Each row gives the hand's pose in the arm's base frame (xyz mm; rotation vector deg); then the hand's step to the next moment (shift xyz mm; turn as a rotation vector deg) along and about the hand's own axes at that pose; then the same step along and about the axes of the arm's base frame.
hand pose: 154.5 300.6 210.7 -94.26 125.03 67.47
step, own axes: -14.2 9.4 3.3 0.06 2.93 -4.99
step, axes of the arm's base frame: -3.8 13.5 10.2 -1.01 -3.14 4.76
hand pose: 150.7 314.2 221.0 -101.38 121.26 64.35
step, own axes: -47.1 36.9 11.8 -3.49 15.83 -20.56
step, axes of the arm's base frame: -23.6 44.6 34.2 -6.47 -9.96 23.33
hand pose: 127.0 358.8 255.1 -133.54 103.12 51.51
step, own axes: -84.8 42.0 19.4 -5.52 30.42 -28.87
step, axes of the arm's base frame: -58.2 67.7 36.8 -16.57 -16.03 35.47
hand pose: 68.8 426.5 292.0 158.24 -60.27 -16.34
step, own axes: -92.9 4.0 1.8 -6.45 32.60 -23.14
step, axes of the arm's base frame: -71.0 59.2 10.0 -20.00 -17.54 30.53
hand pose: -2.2 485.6 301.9 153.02 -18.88 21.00
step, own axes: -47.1 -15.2 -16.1 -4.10 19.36 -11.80
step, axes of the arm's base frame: -43.1 28.6 -5.9 -11.74 -11.22 16.35
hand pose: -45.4 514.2 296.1 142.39 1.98 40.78
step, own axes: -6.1 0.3 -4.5 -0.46 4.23 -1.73
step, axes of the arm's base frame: -7.5 1.0 0.4 -1.77 -2.80 3.18
